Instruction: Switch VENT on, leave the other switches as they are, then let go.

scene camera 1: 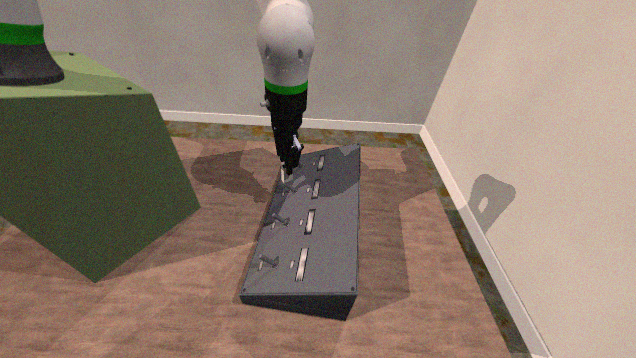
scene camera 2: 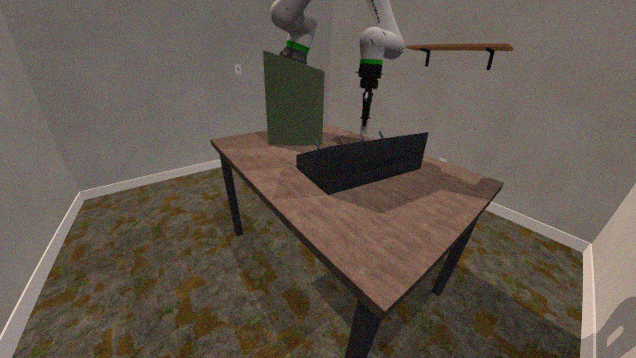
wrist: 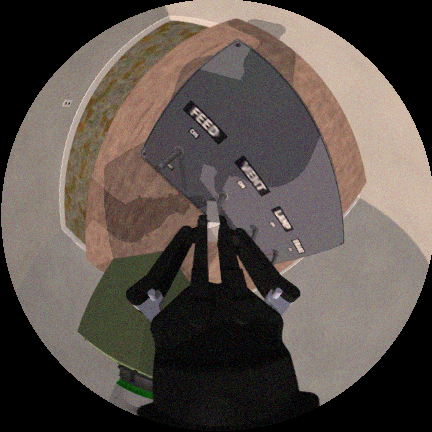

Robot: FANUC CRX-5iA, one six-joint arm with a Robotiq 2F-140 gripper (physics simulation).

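Places are measured from the arm's base along level axes (x ahead, y left, z up), in centimetres.
Pixels of known places: gripper, between the fingertips: (scene camera 1: 287,179) (scene camera 2: 363,133) (wrist: 210,208); arm's base, origin of its link: (scene camera 1: 4,72) (scene camera 2: 293,61) (wrist: 141,374).
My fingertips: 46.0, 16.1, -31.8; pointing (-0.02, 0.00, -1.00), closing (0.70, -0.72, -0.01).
Observation:
For each thing: its top centre in the pictures, then the offset to it from my fingertips, as dx, dy, dz. Level surfaces: height alone.
- VENT label, centre of its top: (wrist: 253,177) (scene camera 1: 316,187) +9.0, -0.5, -0.6
- VENT lever, centre of its top: (wrist: 217,209) (scene camera 1: 289,182) +0.8, -0.9, +0.0
- FEED lever, centre of its top: (wrist: 165,159) +0.3, +11.1, +0.0
- LAMP lever, centre of its top: (wrist: 254,244) (scene camera 1: 279,214) +1.3, -12.9, +0.0
- BRAKE lever, centre of its top: (scene camera 1: 266,256) (wrist: 275,265) +1.8, -24.9, +0.0
- wooden table, height of its surface: dz -12.9
A dark grey sloped panel (scene camera 1: 332,235) (scene camera 2: 370,162) (wrist: 280,115) carries levers beside labels. The VENT label (wrist: 252,176) is in the middle of the wrist view. The VENT lever (scene camera 1: 289,187) (wrist: 223,196) is largely hidden by the fingertips in the wrist view, so its exact tilt is hard to tell. My gripper (scene camera 1: 285,175) (scene camera 2: 364,131) (wrist: 210,208) is shut and empty, its tips low at the panel's lever-side edge, right by the VENT lever; contact is unclear. The FEED lever (wrist: 171,157), LAMP lever (scene camera 1: 278,219) (wrist: 254,231) and BRAKE lever (scene camera 1: 268,260) (wrist: 274,256) lean away from their labels.
The panel stands on a wooden table (scene camera 1: 165,310) (scene camera 2: 350,240). A green pedestal (scene camera 1: 95,165) (scene camera 2: 294,105) (wrist: 125,300) bearing the arm's base stands on the lever side. A wall shelf (scene camera 2: 460,47) is at the back right.

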